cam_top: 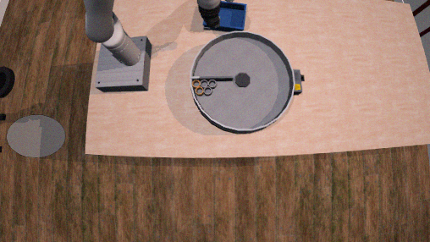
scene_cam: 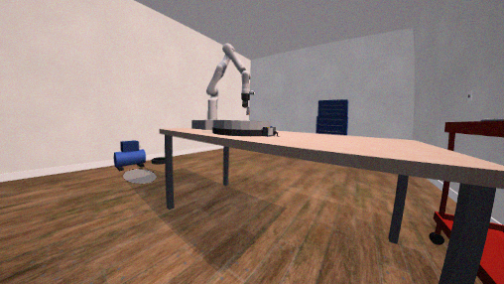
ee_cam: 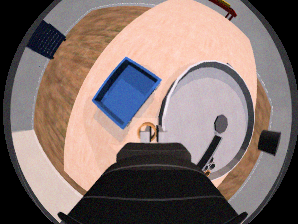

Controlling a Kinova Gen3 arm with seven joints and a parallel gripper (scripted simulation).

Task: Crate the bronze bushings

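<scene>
The blue crate is 40 mm ahead of my hand, 130 mm to the left of it and 140 mm below it. Round my hand: grey turning table 120 mm ahead, 200 mm to the right, 120 mm below.
</scene>
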